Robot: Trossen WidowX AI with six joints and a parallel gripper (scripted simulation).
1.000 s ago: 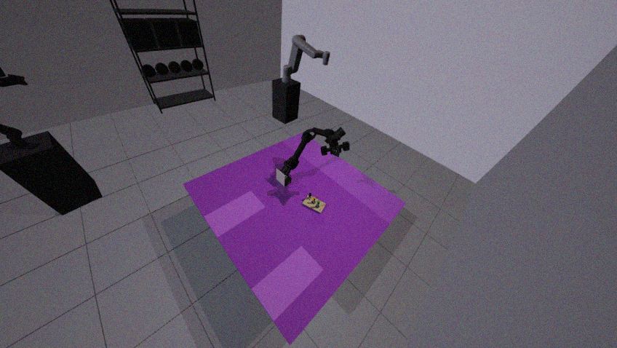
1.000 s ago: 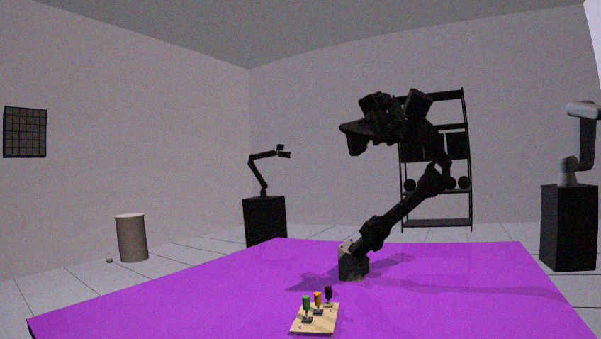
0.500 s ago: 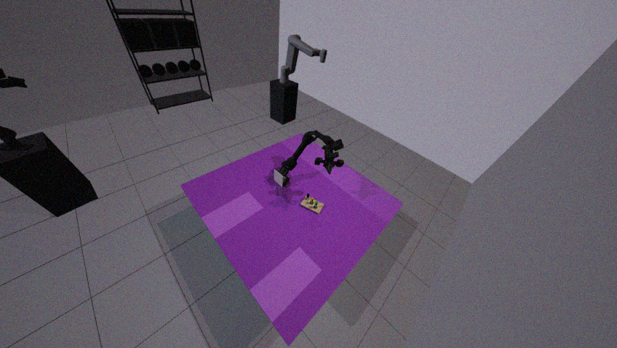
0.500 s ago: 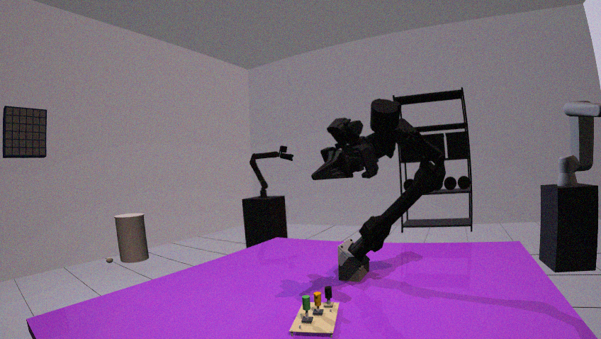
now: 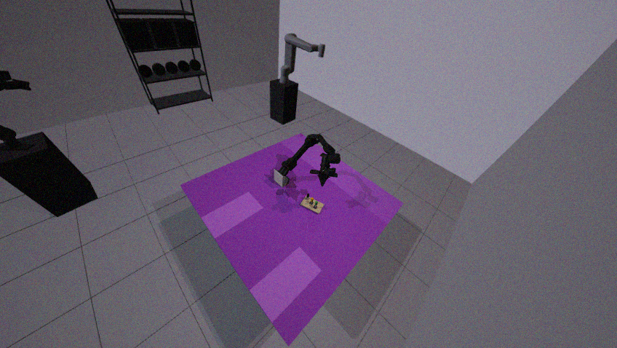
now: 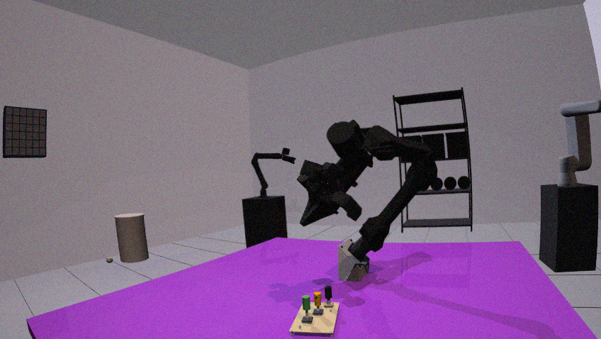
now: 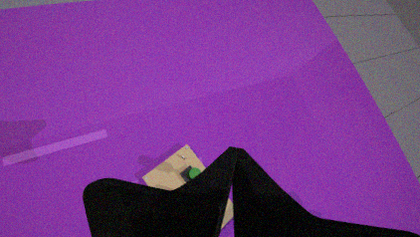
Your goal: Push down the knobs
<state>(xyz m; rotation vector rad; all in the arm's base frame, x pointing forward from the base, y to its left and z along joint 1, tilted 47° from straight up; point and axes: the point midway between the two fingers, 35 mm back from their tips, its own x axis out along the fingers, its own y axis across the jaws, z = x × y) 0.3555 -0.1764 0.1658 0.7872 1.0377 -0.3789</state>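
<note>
The orange knob lies 20 cm below my gripper tip, 5 cm behind it and 1 cm to the left of it. The rest, counted from my gripper tip: green knob 19 cm below, 1 cm behind.
</note>
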